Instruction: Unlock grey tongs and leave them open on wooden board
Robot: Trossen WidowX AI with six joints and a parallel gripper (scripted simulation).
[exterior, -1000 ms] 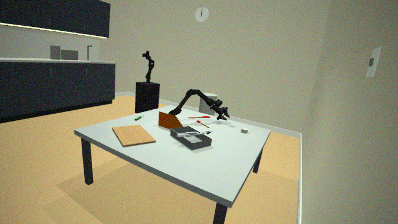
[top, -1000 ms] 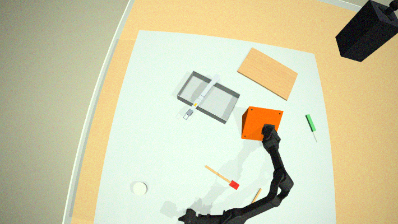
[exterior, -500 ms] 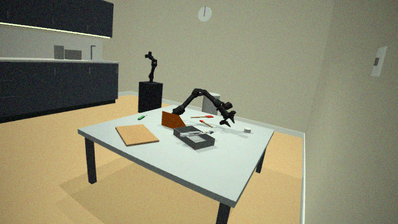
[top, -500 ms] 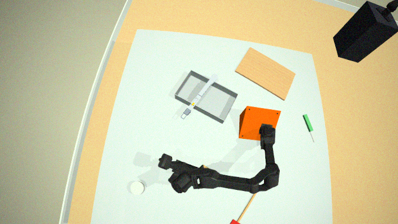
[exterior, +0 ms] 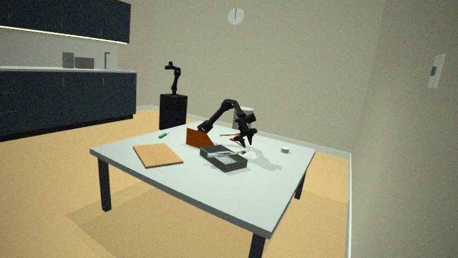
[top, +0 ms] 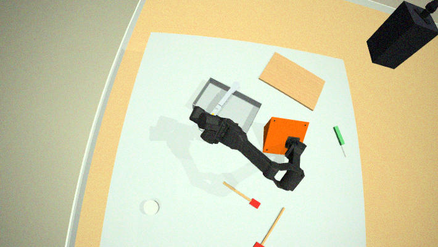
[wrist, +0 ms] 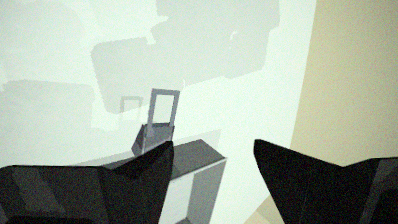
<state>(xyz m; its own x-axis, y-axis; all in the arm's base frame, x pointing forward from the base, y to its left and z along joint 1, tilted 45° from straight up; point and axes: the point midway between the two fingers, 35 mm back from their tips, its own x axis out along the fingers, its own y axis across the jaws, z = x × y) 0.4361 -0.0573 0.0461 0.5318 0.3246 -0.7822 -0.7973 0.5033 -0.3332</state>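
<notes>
My gripper tip is now 50 mm past the yellow lock piece, 60 mm to the left of it and 40 mm above it. Also, from my gripper tip: wooden board 490 mm behind, 380 mm to the right, 100 mm below; grey roasting tin 110 mm behind, 130 mm to the right, 80 mm below; white disc 160 mm ahead, 410 mm to the left, 90 mm below.
</notes>
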